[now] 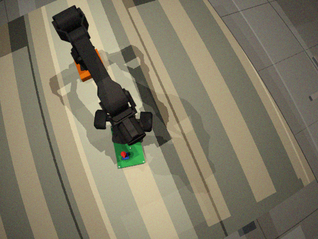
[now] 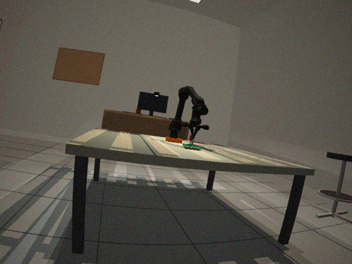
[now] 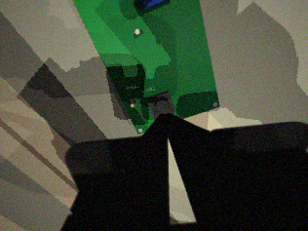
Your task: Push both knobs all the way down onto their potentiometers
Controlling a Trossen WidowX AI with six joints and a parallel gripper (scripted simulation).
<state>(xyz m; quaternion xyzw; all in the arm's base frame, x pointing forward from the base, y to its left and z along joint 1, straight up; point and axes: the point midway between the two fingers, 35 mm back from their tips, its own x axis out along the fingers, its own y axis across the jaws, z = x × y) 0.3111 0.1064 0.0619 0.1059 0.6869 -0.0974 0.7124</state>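
My gripper tip is 1 cm above the grey knob. Round my gripper tip: red knob 10 cm ahead, 3 cm to the right, 1 cm above.
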